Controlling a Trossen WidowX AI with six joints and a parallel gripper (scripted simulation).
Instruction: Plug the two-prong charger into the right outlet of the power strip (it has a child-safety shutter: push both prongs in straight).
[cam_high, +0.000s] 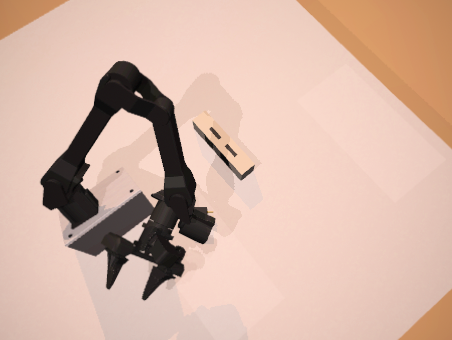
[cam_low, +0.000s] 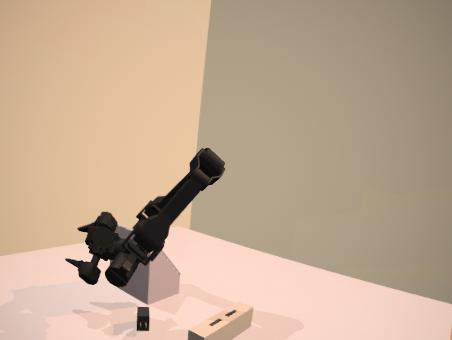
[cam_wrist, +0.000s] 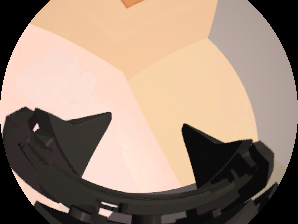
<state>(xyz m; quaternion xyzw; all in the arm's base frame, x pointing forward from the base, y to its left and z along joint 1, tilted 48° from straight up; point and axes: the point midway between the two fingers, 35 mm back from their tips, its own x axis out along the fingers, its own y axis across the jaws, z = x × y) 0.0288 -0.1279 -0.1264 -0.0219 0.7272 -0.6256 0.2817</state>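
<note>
My gripper tip is now 230 mm short of the dark two-prong charger, 140 mm above it and 90 mm to the right of it.
</note>
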